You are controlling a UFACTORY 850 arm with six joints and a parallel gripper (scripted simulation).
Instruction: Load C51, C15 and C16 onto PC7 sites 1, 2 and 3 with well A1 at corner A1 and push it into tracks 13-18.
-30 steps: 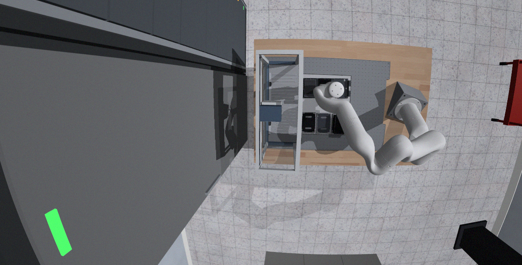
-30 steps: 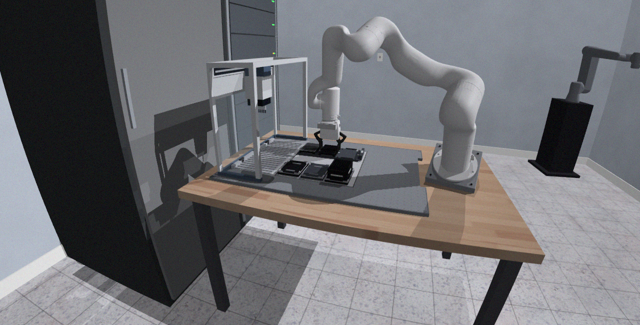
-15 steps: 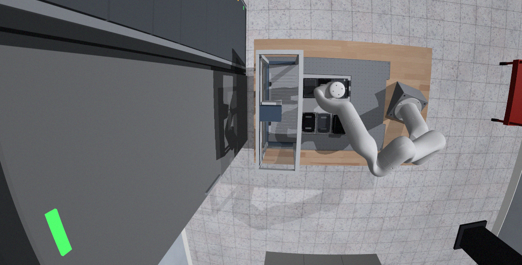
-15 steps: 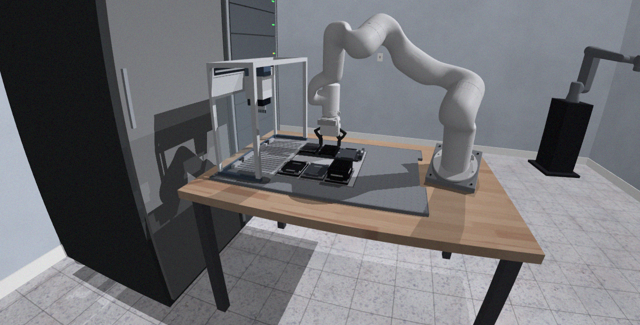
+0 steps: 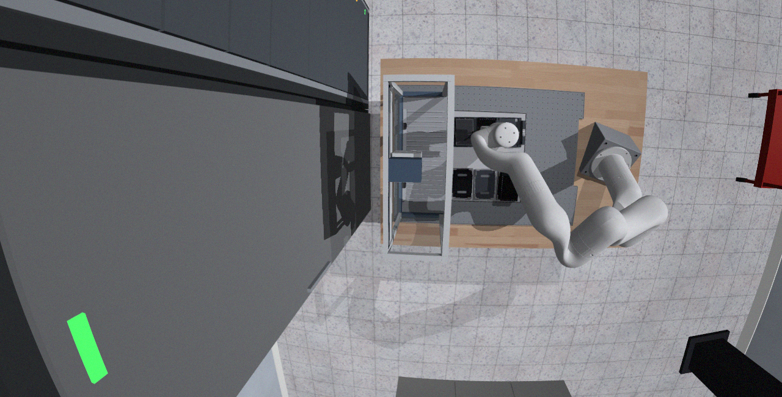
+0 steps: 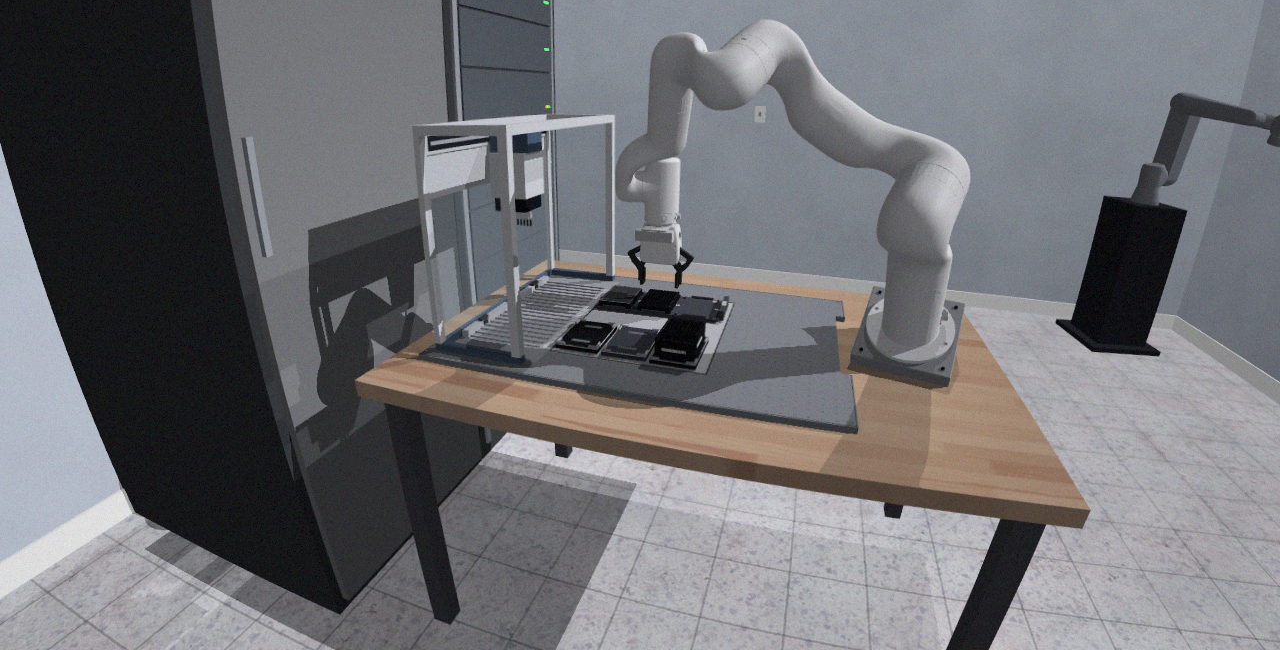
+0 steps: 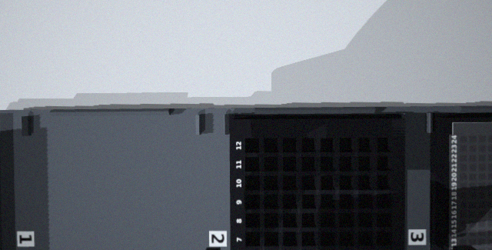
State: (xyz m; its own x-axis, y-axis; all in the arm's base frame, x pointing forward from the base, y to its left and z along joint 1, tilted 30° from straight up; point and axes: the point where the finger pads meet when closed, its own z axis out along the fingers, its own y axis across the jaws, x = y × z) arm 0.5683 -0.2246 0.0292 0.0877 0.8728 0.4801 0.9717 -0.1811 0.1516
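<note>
The plate C15 is 50 mm below my hand. From my hand the other things lie so: nest S2: 240 mm to the left, 60 mm below, 20 mm ahead; plate carrier PC7: 50 mm below, 10 mm behind; pipetting head: 340 mm ahead, 280 mm above, 80 mm to the left.
</note>
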